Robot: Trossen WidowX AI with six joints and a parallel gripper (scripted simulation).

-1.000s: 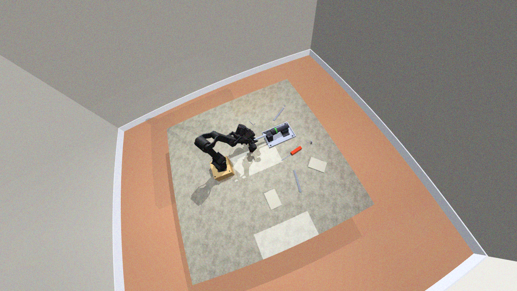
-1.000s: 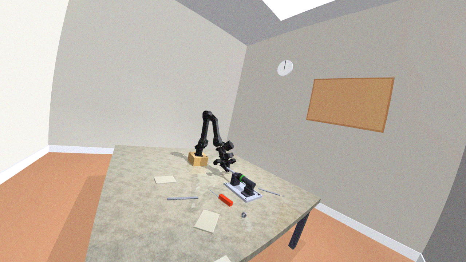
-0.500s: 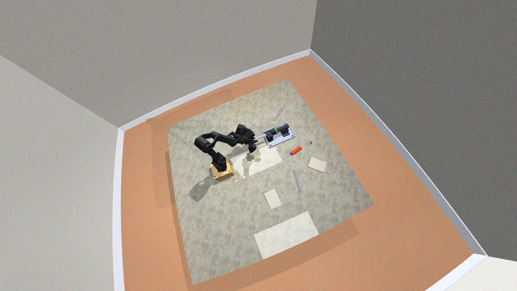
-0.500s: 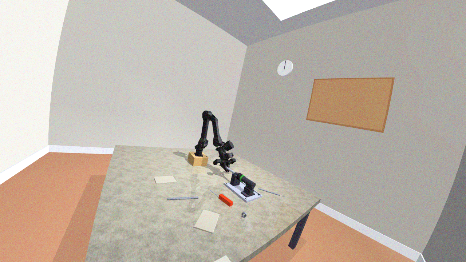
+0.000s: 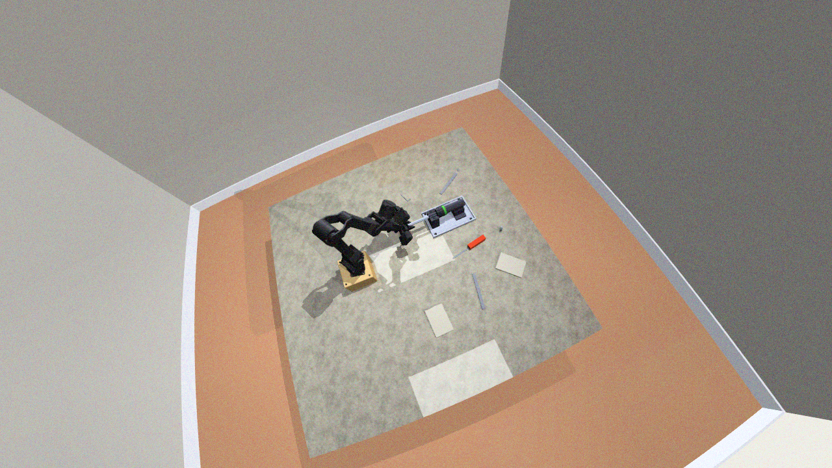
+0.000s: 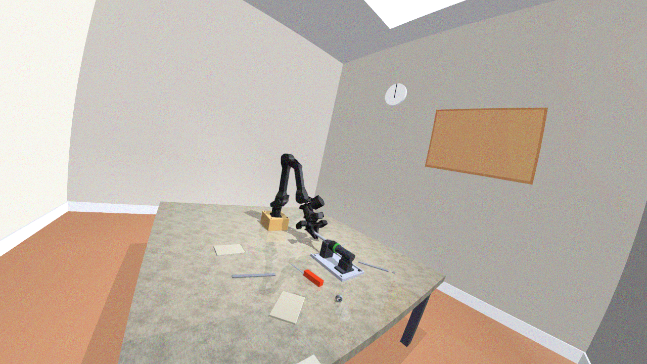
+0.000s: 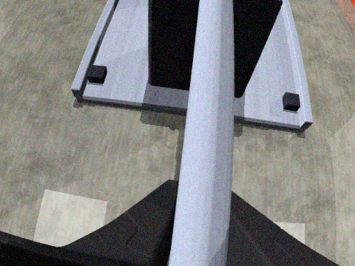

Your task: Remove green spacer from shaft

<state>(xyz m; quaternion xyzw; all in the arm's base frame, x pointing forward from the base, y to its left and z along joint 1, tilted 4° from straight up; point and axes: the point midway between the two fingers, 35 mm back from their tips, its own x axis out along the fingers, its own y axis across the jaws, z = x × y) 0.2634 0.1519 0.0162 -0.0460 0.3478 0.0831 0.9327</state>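
Now: gripper tip 6 cm short of the grey shaft, 1 cm to the right of it and 2 cm below it. Also, from my gripper tip: fixture: 18 cm ahead, 3 cm to the left, 1 cm below; then green spacer: 15 cm ahead, 3 cm to the left, 2 cm above.
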